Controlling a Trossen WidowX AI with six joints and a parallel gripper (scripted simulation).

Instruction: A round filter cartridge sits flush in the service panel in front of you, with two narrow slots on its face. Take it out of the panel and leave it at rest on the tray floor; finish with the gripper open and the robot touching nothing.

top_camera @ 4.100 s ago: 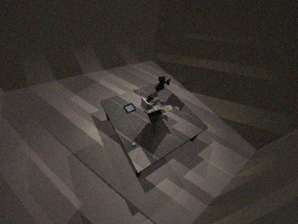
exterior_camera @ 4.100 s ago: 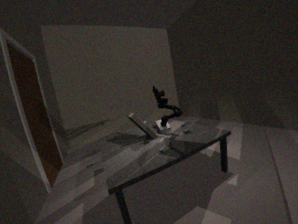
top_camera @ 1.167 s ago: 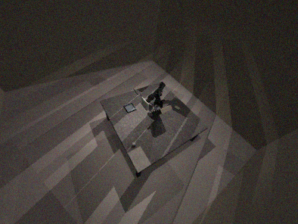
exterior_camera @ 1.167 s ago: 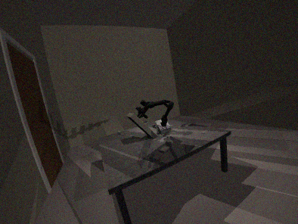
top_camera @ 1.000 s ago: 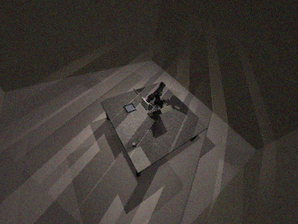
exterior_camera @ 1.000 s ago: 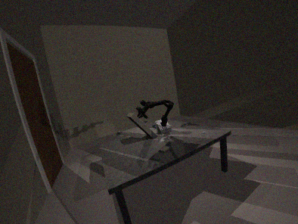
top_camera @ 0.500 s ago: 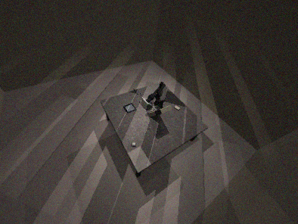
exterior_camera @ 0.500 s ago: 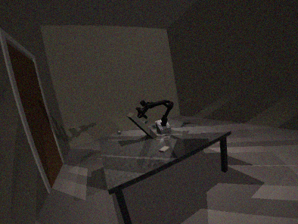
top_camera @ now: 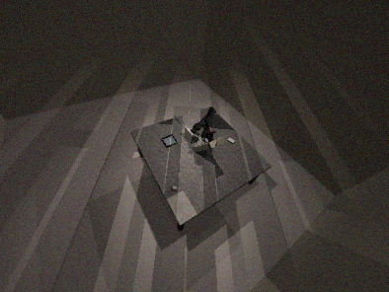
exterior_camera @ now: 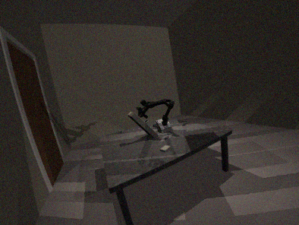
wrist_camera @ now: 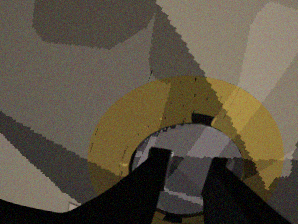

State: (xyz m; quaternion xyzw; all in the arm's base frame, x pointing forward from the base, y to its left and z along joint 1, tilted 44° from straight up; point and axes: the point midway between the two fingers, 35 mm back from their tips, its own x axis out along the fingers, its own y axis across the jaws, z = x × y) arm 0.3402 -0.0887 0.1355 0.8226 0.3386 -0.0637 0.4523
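The round grey filter cartridge is 1 cm ahead of my gripper tip and 1 cm below it. Also, from my gripper tip: pale block (10 cm behind, 44 cm to the left, 26 cm below); tray (40 cm behind, 32 cm to the right, 26 cm below).
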